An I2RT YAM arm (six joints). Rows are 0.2 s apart.
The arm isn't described. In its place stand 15 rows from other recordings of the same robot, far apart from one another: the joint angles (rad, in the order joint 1, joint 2, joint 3, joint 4, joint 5, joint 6), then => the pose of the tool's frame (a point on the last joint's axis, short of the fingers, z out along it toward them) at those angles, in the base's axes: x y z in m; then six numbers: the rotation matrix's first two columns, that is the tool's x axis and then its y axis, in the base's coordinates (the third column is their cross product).
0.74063 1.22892 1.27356 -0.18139 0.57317 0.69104 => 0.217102 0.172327 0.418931 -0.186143 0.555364 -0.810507 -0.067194 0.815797 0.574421
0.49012 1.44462 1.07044 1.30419 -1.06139 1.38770 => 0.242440 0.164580 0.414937 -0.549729 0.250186 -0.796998 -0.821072 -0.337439 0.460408
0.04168 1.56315 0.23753 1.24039 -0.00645 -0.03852 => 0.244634 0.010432 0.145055 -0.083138 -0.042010 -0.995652 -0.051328 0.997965 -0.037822
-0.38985 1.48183 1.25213 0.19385 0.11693 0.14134 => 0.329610 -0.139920 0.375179 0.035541 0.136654 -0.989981 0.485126 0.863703 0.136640
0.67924 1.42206 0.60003 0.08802 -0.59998 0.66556 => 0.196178 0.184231 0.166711 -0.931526 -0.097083 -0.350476 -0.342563 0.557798 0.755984
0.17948 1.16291 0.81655 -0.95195 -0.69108 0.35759 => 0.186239 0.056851 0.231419 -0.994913 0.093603 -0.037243 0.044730 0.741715 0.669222
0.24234 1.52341 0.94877 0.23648 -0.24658 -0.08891 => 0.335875 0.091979 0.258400 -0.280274 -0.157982 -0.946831 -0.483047 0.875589 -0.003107
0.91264 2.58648 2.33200 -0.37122 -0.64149 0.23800 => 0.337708 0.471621 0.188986 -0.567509 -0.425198 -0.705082 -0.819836 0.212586 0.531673
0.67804 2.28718 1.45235 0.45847 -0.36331 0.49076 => 0.383075 0.324783 0.131867 -0.650096 0.042049 -0.758687 -0.609232 0.567862 0.553506
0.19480 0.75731 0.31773 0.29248 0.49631 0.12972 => 0.179447 0.018127 0.229461 -0.104828 0.095259 -0.989918 0.308066 0.949549 0.058752
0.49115 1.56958 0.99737 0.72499 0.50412 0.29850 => 0.327394 0.155611 0.311284 0.130617 0.361885 -0.923027 -0.031811 0.932053 0.360922
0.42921 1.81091 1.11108 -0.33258 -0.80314 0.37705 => 0.316196 0.172883 0.173267 -0.955745 -0.156224 -0.249289 -0.293187 0.575895 0.763142
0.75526 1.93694 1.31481 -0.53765 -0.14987 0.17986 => 0.281921 0.272721 0.165877 -0.785709 -0.496777 -0.368610 -0.590192 0.780499 0.206141
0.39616 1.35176 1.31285 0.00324 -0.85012 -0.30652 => 0.273097 0.143224 0.418141 0.254493 -0.109386 -0.960868 -0.913134 0.300012 -0.276004
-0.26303 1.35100 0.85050 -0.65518 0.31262 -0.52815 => 0.238251 -0.075492 0.207512 -0.948231 -0.241262 -0.206520 -0.128133 0.885652 -0.446320
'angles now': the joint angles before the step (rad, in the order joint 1, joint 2, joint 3, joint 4, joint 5, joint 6). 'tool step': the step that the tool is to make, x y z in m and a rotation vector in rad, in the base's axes. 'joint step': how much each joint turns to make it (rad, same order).
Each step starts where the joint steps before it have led.
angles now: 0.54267 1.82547 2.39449 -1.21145 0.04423 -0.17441
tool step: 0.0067 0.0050 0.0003 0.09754 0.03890 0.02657
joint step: -0.00649 0.03334 0.04016 0.00991 -0.08807 0.06392
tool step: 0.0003 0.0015 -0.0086 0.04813 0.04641 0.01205
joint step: -0.00175 -0.03127 -0.08640 0.04282 -0.04957 0.04446
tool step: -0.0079 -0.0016 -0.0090 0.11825 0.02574 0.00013
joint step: 0.00096 -0.10488 -0.20568 0.15097 -0.06544 0.09516
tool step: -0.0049 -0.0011 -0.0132 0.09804 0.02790 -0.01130
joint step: 0.00011 -0.07925 -0.17420 0.13730 -0.04331 0.09074
